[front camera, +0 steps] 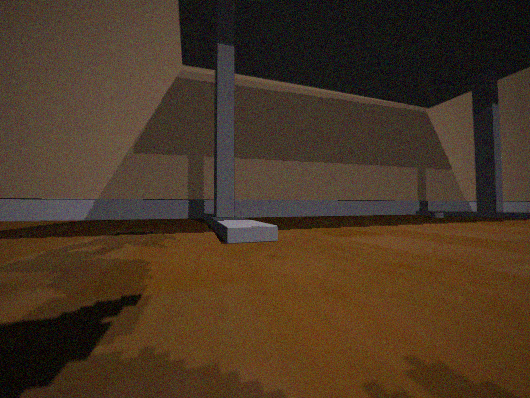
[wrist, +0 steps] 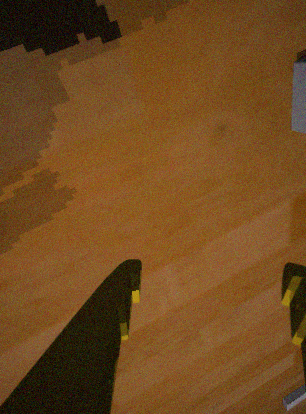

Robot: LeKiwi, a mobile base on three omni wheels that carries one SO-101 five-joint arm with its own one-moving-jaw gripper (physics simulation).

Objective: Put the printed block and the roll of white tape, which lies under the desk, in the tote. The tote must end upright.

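Places are measured from the arm's base along level axes (x ahead, y left, z up), in millimetres.
Pixels of known places: hand, tool point: (wrist: 140, 275).
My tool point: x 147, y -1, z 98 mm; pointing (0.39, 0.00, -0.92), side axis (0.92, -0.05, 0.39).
Behind a point stands the place of what it marks.
My gripper (wrist: 212, 265) is open and empty in the wrist view, a wide gap between its two dark jaws, above the wooden floor. The desk (front camera: 350, 45) {x 916, y -379, z 605 mm} is seen from below in the front camera view, its dark underside across the top. The printed block, the roll of white tape and the tote do not show in either view.
A grey desk leg (front camera: 225, 130) {x 699, y 85, z 182 mm} with a pale foot (front camera: 251, 233) {x 399, y 5, z -75 mm} stands left of centre ahead; a second leg (front camera: 485, 155) {x 1057, y -1082, z 201 mm} stands at the right. A wall (front camera: 75, 100) {x 1008, y 756, z 412 mm} with a grey baseboard (front camera: 290, 207) {x 1238, y -181, z -41 mm} runs behind. A grey block-like piece (wrist: 299, 97) {x 399, y 5, z -78 mm} shows at the wrist view's right edge.
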